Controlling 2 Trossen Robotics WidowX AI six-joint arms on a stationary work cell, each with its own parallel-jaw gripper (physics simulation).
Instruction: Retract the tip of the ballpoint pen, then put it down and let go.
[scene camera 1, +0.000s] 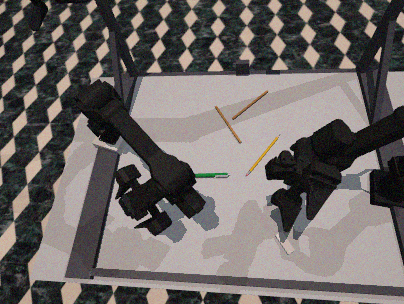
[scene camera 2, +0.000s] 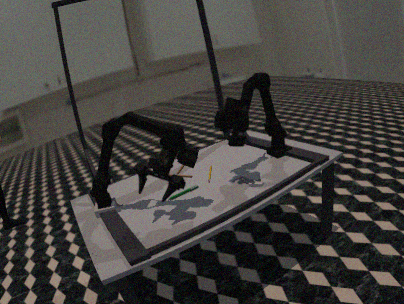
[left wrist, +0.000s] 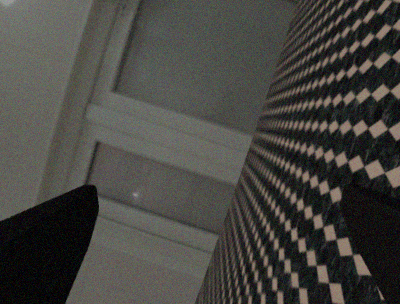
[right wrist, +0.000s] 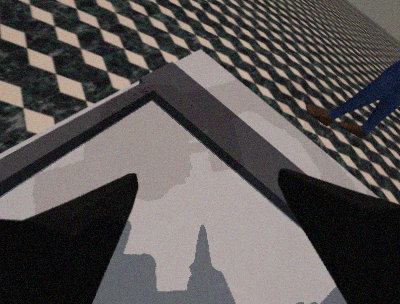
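Where they show: left gripper, fingertip midpoint: (scene camera 1: 297, 226) (scene camera 2: 245, 124) (left wrist: 221, 197); right gripper, fingertip midpoint: (scene camera 1: 125, 212) (scene camera 2: 150, 197) (right wrist: 208, 177); left arm's base, origin of the base link: (scene camera 1: 393, 187) (scene camera 2: 279, 147); right arm's base, origin of the base link: (scene camera 1: 111, 134) (scene camera 2: 104, 204).
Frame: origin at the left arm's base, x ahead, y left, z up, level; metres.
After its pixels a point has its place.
Note:
A green ballpoint pen (scene camera 1: 212, 175) {z -0.019, x 0.518, y 0.055 m} (scene camera 2: 184, 193) {z -0.026, x 0.542, y 0.064 m} lies flat on the table (scene camera 1: 165, 95) {z -0.031, x 0.768, y -0.237 m}. In scene camera 1 its right end shows a pale clip, and its left part is hidden behind the right arm; I cannot tell whether its tip is out. My right gripper (scene camera 1: 126, 213) {z 0.091, x 0.706, y 0.249 m} (scene camera 2: 152, 196) {z 0.091, x 0.706, y 0.249 m} (right wrist: 208, 177) {z 0.091, x 0.706, y 0.249 m} is open and empty above the table, apart from the pen, at its lower left in scene camera 1. My left gripper (scene camera 1: 297, 229) {z 0.238, x 0.292, y 0.229 m} (left wrist: 221, 197) {z 0.238, x 0.292, y 0.229 m} is open and empty, to the lower right of the pen in scene camera 1. The pen does not show in either wrist view.
A yellow pencil (scene camera 1: 263, 155) {z -0.025, x 0.371, y -0.048 m} (scene camera 2: 210, 174) {z -0.025, x 0.379, y -0.031 m} lies right of the pen. Two brown sticks (scene camera 1: 250, 105) {z -0.026, x 0.444, y -0.239 m} (scene camera 1: 228, 124) {z -0.023, x 0.506, y -0.145 m} lie farther back. A small white block (scene camera 1: 285, 245) {z -0.019, x 0.275, y 0.220 m} lies near the left fingertips. Dark rails (scene camera 1: 225, 280) {z -0.011, x 0.418, y 0.345 m} edge the table. A person's blue-clad legs (right wrist: 382, 92) stand beyond it.

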